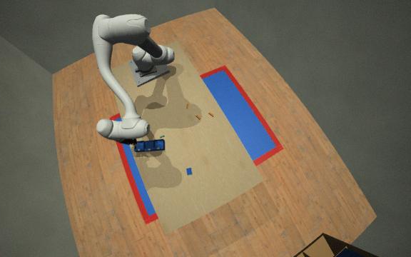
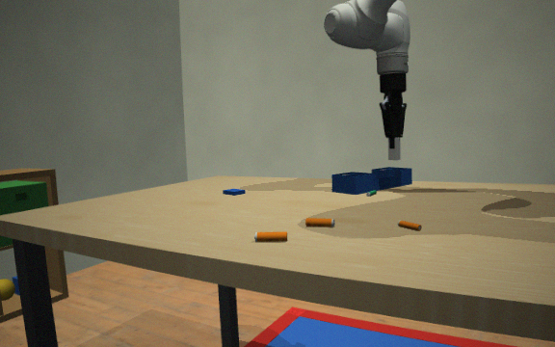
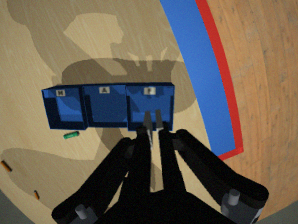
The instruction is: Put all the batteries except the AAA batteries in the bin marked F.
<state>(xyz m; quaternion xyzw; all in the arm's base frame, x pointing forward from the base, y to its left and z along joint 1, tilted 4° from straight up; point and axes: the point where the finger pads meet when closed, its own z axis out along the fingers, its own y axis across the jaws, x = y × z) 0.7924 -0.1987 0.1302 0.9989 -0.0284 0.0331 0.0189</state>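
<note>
My gripper is now 20 mm short of the joined blue bins, 90 mm to the right of it and 80 mm above it. Also, from my hand: small green battery 30 mm behind, 210 mm to the left, 100 mm below; then small flat blue block 320 mm ahead, 350 mm to the left, 100 mm below.
</note>
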